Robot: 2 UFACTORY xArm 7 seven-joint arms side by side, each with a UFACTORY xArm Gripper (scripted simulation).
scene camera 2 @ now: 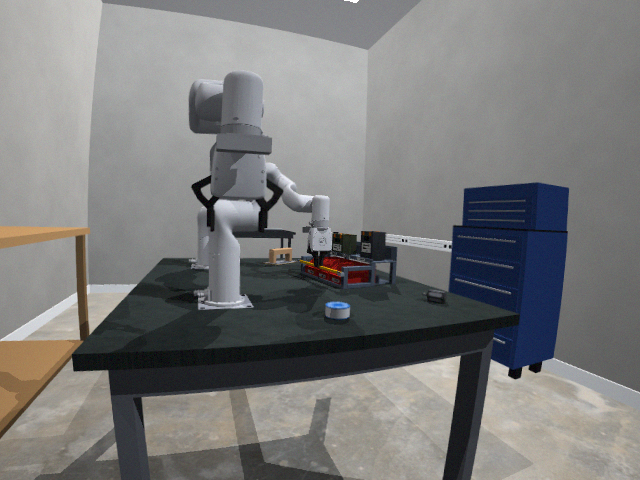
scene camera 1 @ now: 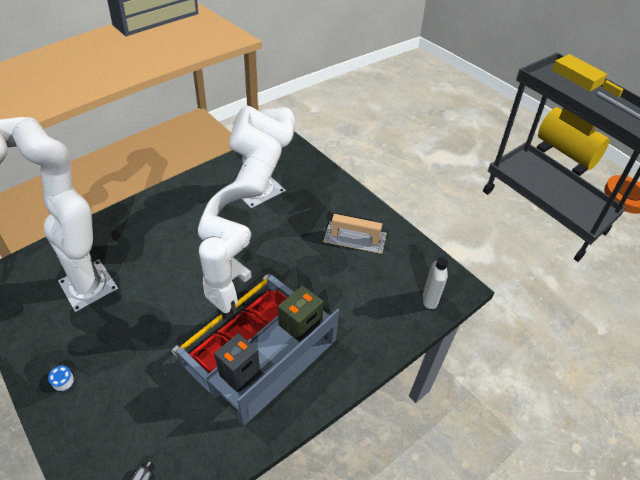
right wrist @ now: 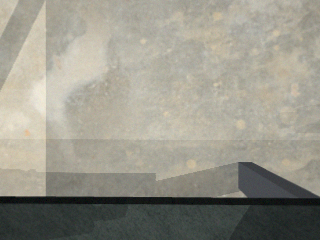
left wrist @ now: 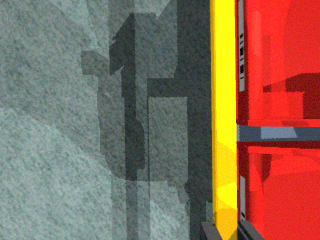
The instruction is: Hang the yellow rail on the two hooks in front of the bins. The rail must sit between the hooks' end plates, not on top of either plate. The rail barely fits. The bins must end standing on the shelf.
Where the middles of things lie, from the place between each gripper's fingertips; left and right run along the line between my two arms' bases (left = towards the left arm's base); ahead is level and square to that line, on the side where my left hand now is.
I see the grey-blue shelf (scene camera 1: pixel 273 343) 130 mm ahead of my left hand (scene camera 1: pixel 224 314), 10 mm to the left of it and 10 mm below it.
My right gripper (scene camera 2: pixel 237 231) is now 590 mm short of the grey-blue shelf, 680 mm to the right of it and 180 mm above it.
